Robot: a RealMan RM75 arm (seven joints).
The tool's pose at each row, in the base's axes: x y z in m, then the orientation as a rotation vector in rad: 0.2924, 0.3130, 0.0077, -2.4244, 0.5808, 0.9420; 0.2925, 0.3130, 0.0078, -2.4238, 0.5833, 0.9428; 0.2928, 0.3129, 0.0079, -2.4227, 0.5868, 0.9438; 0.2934, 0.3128, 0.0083, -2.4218, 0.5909, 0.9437; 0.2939, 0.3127, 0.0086, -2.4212, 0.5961, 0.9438; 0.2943, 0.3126, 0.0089, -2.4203, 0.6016, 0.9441; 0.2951, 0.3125, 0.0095, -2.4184, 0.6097, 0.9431; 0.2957, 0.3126, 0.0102, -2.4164, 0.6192, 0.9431; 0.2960, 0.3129, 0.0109, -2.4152, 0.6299, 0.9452; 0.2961, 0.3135, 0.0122, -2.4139, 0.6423, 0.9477; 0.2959, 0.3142, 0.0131, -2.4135, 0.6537, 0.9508; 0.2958, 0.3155, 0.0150, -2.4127, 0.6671, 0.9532; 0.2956, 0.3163, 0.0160, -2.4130, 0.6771, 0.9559
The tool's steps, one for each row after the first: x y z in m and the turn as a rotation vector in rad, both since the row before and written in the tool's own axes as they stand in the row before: 0.0000, -0.0001, -0.0001, 0.0004, -0.0002, 0.0019; 0.0002, -0.0001, -0.0003, 0.0008, -0.0003, 0.0026; 0.0001, -0.0004, -0.0006, 0.0012, 0.0006, 0.0028; 0.0001, -0.0003, -0.0005, 0.0009, 0.0008, 0.0036; 0.0001, -0.0002, -0.0005, 0.0011, 0.0006, 0.0039; 0.0001, -0.0005, -0.0009, 0.0027, 0.0015, 0.0053; -0.0001, -0.0006, -0.0007, 0.0024, 0.0012, 0.0065; -0.0004, -0.0006, -0.0004, 0.0009, 0.0006, 0.0081; -0.0010, -0.0009, -0.0006, 0.0009, 0.0007, 0.0094; -0.0009, -0.0007, -0.0001, -0.0002, 0.0005, 0.0089; -0.0018, -0.0014, -0.0005, 0.0005, 0.0012, 0.0101; -0.0011, -0.0007, -0.0001, -0.0008, 0.0008, 0.0079
